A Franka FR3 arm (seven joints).
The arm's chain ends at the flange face. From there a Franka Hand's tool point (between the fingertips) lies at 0.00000 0.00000 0.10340 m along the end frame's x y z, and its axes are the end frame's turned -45 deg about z.
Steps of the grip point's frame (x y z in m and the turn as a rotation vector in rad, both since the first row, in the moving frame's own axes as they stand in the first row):
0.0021, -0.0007, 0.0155, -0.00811, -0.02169, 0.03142
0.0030, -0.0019, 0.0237, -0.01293, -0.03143, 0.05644
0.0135, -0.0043, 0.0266, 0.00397, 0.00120, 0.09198
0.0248, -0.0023, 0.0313, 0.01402, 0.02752, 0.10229
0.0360, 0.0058, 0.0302, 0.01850, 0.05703, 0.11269
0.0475, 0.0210, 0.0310, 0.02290, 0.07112, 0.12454
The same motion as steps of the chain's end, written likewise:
0.0020, -0.0041, 0.0155, -0.02107, -0.00960, 0.03142
0.0022, -0.0067, 0.0238, -0.03137, -0.01308, 0.05644
0.0067, -0.0122, 0.0266, 0.00366, -0.00196, 0.09198
0.0148, -0.0162, 0.0313, 0.02937, 0.00955, 0.10229
0.0264, -0.0160, 0.0304, 0.05341, 0.02724, 0.11269
0.0445, -0.0121, 0.0313, 0.06648, 0.03410, 0.12454

